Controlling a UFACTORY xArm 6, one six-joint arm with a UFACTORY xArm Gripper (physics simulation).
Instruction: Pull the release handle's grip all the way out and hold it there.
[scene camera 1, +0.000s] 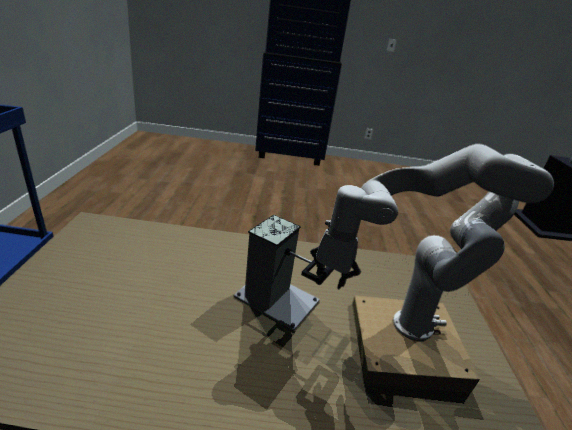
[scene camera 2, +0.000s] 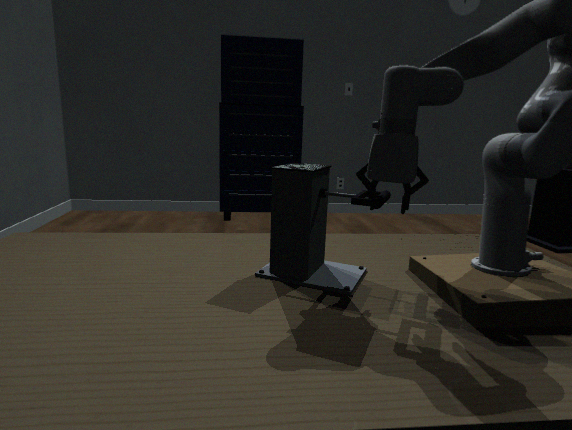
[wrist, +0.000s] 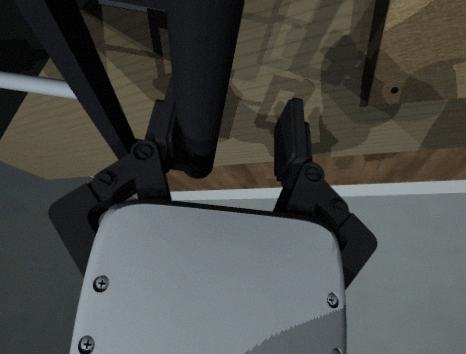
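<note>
The release handle's black grip (scene camera 1: 325, 278) (scene camera 2: 382, 200) (wrist: 202, 90) is the outer bar of a small frame on a thin metal rod (scene camera 1: 300, 257) (scene camera 2: 342, 195) (wrist: 37, 85). The rod stands out from the side of a dark upright box (scene camera 1: 261, 272) (scene camera 2: 295, 225), with a visible length between box and frame. My gripper (scene camera 1: 331, 280) (scene camera 2: 388, 208) (wrist: 234, 104) points down at the grip, its fingers wide apart. The grip bar lies between them, close beside the left finger in the wrist view. A wide gap separates it from the right finger, so it is not clamped.
The box stands on a grey bolted base plate (scene camera 1: 295, 309) (scene camera 2: 345, 276) on the wooden table (scene camera 1: 125, 325) (scene camera 2: 125, 350). The arm's wooden mounting block (scene camera 1: 415, 360) (scene camera 2: 500, 287) is at the right. A dark blue cabinet (scene camera 1: 300, 100) (scene camera 2: 260, 125) stands by the back wall.
</note>
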